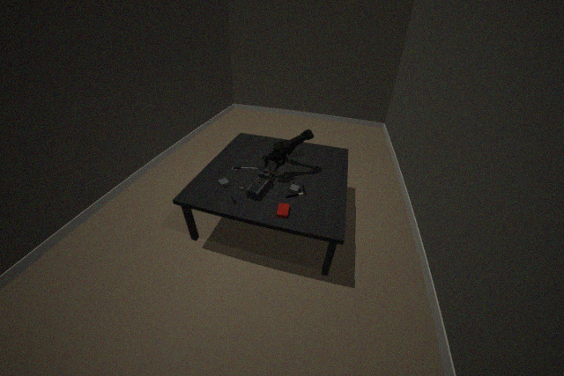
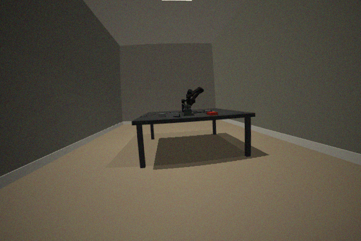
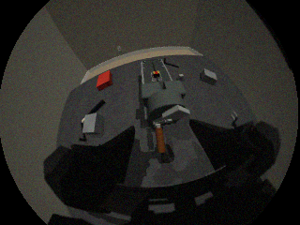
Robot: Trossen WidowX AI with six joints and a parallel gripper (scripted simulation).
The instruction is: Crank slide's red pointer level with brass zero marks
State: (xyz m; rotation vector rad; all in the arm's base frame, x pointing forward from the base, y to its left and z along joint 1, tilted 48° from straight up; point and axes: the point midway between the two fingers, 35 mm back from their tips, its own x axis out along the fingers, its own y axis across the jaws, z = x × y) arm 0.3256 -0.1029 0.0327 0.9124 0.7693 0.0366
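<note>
The crank handle lies 2 cm behind my gripper tip, 1 cm to the left of it and 4 cm below it. The rest, counted from my gripper tip: red pointer 15 cm ahead, 6 cm to the right, 3 cm below.
</note>
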